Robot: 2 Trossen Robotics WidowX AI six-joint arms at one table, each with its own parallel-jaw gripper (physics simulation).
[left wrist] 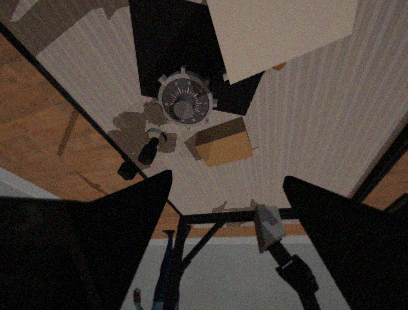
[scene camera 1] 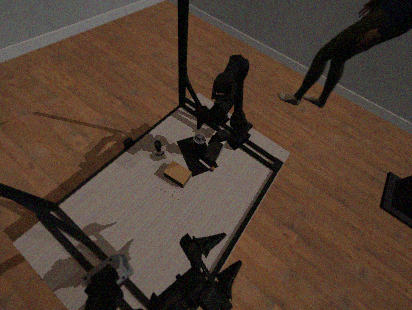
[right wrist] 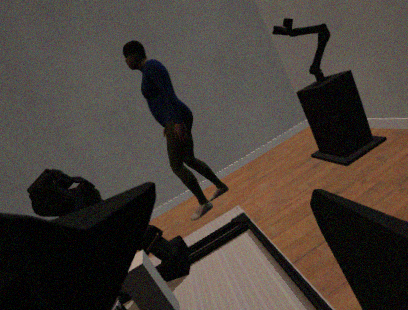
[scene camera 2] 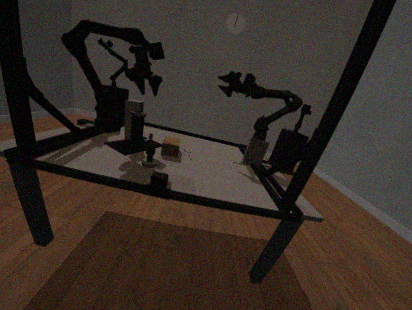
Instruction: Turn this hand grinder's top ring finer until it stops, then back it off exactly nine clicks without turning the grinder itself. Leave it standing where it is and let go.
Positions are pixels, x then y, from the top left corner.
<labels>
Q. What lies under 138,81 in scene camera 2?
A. My left gripper.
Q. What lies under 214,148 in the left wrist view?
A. A tan wooden block.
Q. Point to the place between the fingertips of my right gripper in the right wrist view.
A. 233,194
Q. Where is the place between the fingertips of my right gripper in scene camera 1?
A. At 233,247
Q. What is my right gripper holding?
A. Nothing.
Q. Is my right gripper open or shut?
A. Open.
</labels>
